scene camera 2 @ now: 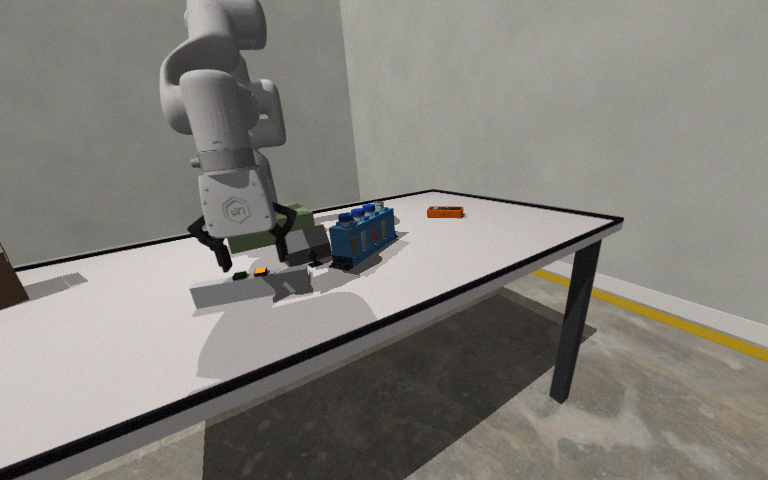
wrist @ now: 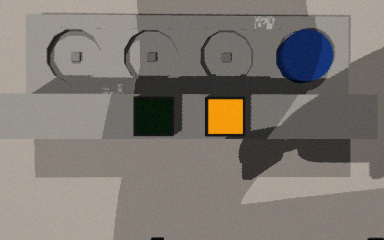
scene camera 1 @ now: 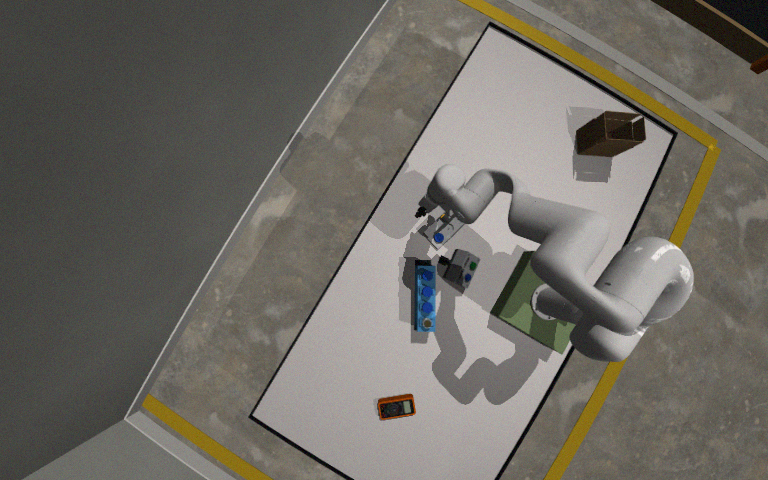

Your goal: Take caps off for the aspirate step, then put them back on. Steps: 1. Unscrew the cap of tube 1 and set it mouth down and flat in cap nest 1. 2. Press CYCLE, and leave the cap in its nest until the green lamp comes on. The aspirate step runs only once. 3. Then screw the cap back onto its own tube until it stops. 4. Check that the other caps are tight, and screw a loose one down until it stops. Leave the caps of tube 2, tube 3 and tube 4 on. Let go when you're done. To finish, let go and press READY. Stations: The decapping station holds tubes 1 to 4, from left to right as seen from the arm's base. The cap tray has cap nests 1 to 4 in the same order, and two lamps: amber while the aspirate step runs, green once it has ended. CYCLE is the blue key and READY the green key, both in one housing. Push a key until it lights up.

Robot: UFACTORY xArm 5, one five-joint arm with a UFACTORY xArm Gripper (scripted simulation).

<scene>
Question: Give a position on a grey key housing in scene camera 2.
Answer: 303, 244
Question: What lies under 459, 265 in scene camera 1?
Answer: A grey key housing.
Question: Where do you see a blue cap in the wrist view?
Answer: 306, 55
</scene>
